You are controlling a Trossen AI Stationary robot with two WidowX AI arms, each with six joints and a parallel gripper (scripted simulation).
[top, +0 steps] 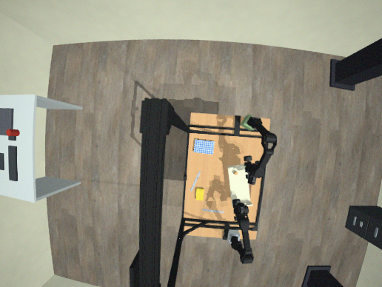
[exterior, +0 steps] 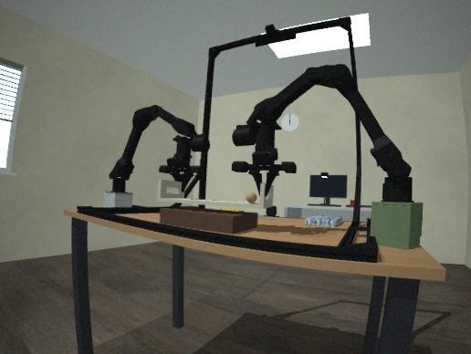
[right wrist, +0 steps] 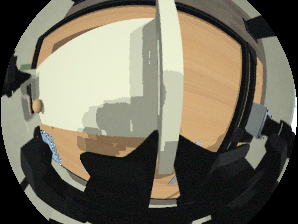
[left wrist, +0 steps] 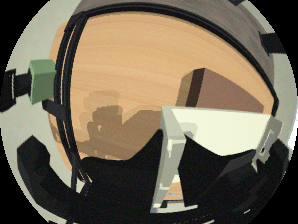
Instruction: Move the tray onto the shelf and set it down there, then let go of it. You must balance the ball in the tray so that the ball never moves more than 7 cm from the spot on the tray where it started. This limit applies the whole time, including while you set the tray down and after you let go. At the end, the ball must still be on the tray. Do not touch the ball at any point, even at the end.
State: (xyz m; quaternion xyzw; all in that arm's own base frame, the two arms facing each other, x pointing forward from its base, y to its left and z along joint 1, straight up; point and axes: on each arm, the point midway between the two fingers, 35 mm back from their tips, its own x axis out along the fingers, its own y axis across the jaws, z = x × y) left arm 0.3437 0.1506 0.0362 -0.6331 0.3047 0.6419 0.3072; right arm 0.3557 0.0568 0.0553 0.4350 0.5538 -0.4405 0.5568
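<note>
Now: left hand 80 mm to the left of the orange ball, 70 mm past it and 40 mm above it. Also, from my left hand: white tray (180 mm to the right, 40 mm below, 20 mm behind); shelf (180 mm to the right, 100 mm below, 10 mm ahead).
</note>
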